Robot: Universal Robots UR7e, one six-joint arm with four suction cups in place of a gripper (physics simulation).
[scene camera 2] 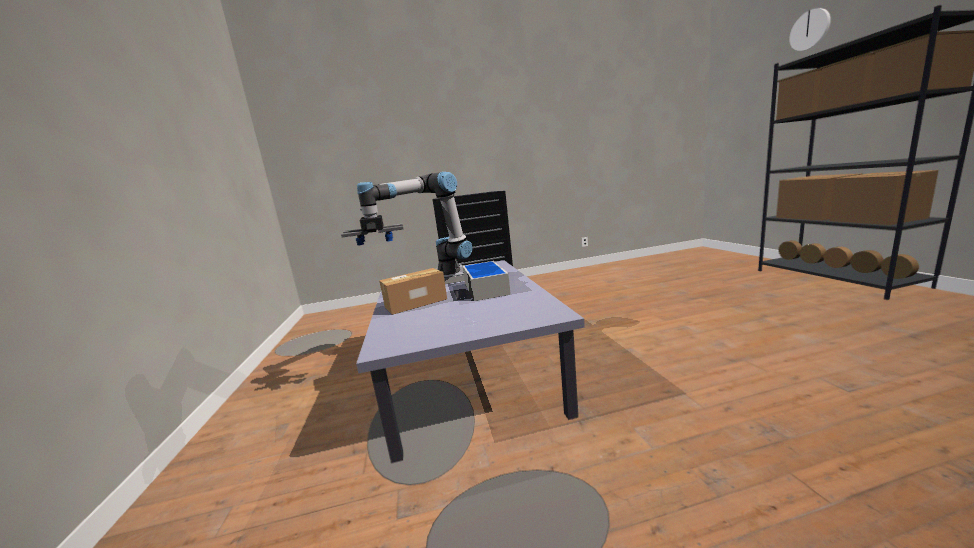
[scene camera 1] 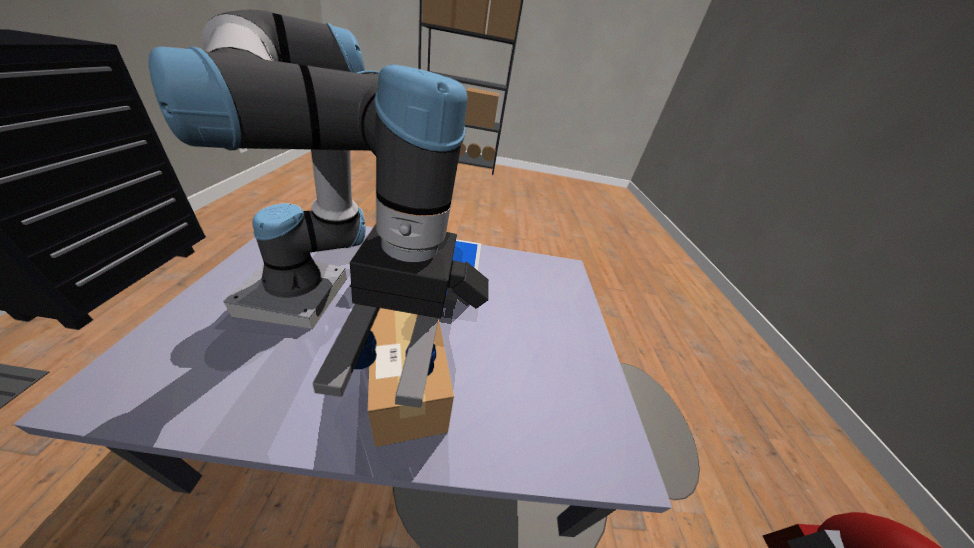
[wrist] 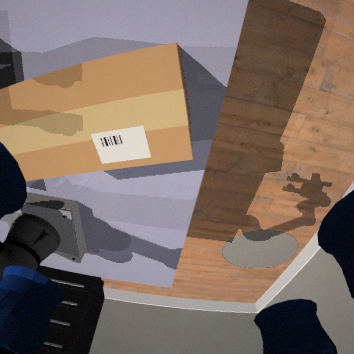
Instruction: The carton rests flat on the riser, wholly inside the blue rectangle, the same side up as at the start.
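Seen in the pictures: hand, its tool point: [scene camera 2: 375, 241] [scene camera 1: 403, 318] [wrist: 166, 269]; arm's base, origin of its link: [scene camera 2: 449, 271] [scene camera 1: 293, 279] [wrist: 36, 232].
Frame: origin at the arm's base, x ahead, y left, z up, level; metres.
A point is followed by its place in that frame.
Observation:
The brown carton [scene camera 1: 408, 428] {x 0.440, y -0.396, z 0.002 m} [scene camera 2: 398, 297] {x 0.508, y -0.324, z 0.025 m} [wrist: 127, 75] {x 0.478, y -0.316, z 0.101 m} rests on the table, with a tape strip and a white barcode label on its top. My gripper [scene camera 1: 398, 354] [scene camera 2: 374, 237] {x 0.436, y -0.388, z 0.320 m}, a frame with dark blue suction cups, is open and holds nothing. It hangs well above the carton, apart from it, as scene camera 2 shows. The grey riser [scene camera 2: 491, 288] {x 0.554, y 0.158, z -0.002 m} stands on the table beside the carton, towards the right in that view. The blue rectangle [scene camera 1: 466, 253] {x 0.509, y 0.178, z 0.065 m} [scene camera 2: 484, 269] {x 0.386, y 0.166, z 0.065 m} covers much of the riser's top. In scene camera 1 the gripper hides most of the riser.
The table [scene camera 1: 538, 354] {x 0.762, y -0.124, z -0.055 m} [scene camera 2: 476, 323] {x 0.858, y 0.007, z -0.055 m} [wrist: 150, 20] {x 0.559, y -0.313, z -0.055 m} carries the arm's base plate [scene camera 1: 272, 306] {x 0.004, y -0.113, z -0.002 m} [wrist: 77, 235] {x -0.003, y -0.127, z -0.018 m}. A black drawer cabinet [scene camera 1: 74, 149] [scene camera 2: 482, 221] stands behind the base. A shelf rack [scene camera 2: 770, 184] with boxes stands farther off.

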